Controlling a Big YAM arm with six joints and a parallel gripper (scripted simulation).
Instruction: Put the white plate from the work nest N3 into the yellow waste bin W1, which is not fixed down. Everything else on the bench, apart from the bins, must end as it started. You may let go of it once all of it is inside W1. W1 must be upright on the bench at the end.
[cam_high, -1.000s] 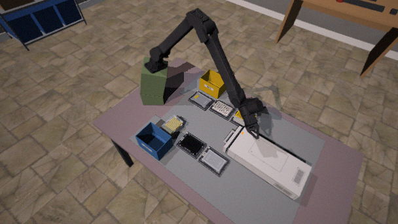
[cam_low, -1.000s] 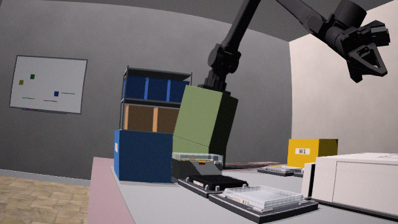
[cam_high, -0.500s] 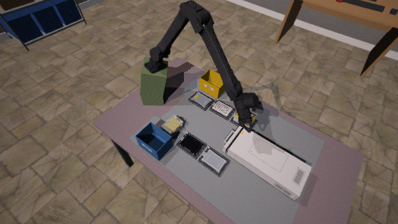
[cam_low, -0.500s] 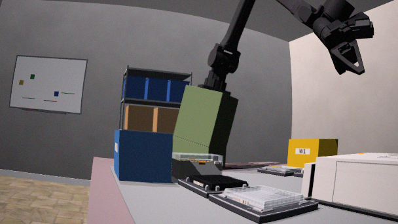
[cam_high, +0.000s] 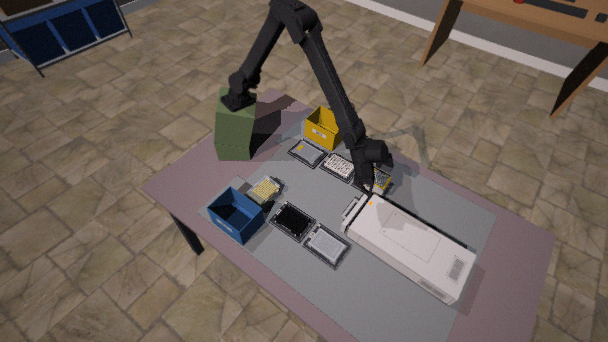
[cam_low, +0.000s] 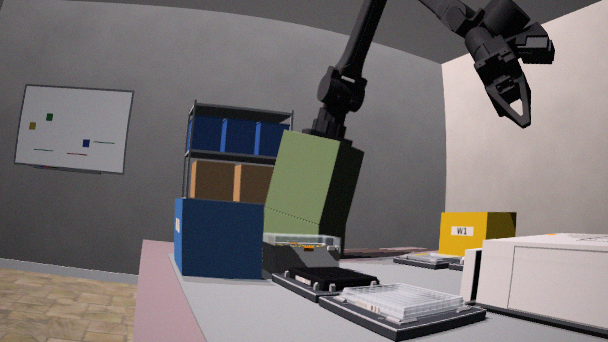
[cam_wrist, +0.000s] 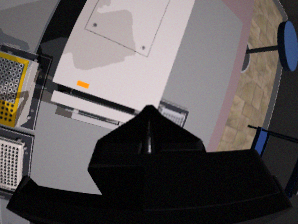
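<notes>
My gripper is now 26 cm past the white plate, 21 cm above it and 17 cm to the right of it. Also, from my hand: yellow tip box (20 cm to the left, 18 cm below, 9 cm behind); then clear plate (22 cm below, 18 cm to the right, 2 cm behind); then white instrument (19 cm below, 14 cm ahead, 4 cm to the left).
</notes>
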